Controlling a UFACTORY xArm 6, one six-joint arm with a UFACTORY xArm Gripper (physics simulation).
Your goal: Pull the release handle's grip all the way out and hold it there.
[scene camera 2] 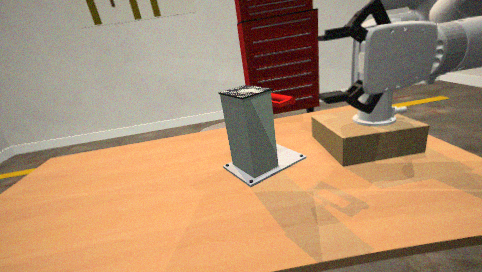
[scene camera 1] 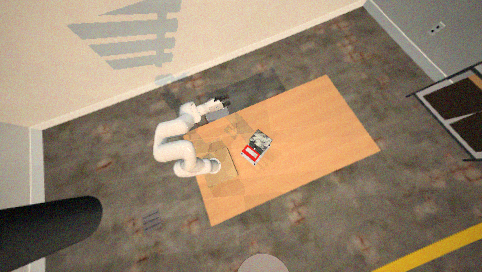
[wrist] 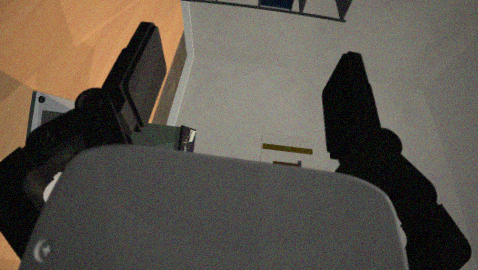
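The red loop-shaped grip (scene camera 1: 253, 149) (scene camera 2: 287, 102) sticks out near the top of a grey-green post (scene camera 2: 250, 132) (wrist: 160, 136), on the side facing the robot's base. The post stands upright on a light base plate (scene camera 2: 291, 157) (wrist: 56, 104) with dark bolts. My gripper (scene camera 1: 228, 102) (scene camera 2: 322, 67) (wrist: 248, 58) is wide open and empty. It is up and left of the grip in scene camera 1, by the table's long edge, and right of it in scene camera 2, apart from it. The grip does not show in the wrist view.
The post and the wooden block (scene camera 2: 385, 145) under the arm's base stand on the wooden table (scene camera 1: 320, 120) (scene camera 2: 125, 200). A red drawer cabinet (scene camera 2: 282, 55) stands behind the table in scene camera 2. A dark-framed rack (scene camera 1: 423, 102) stands at the far right of scene camera 1.
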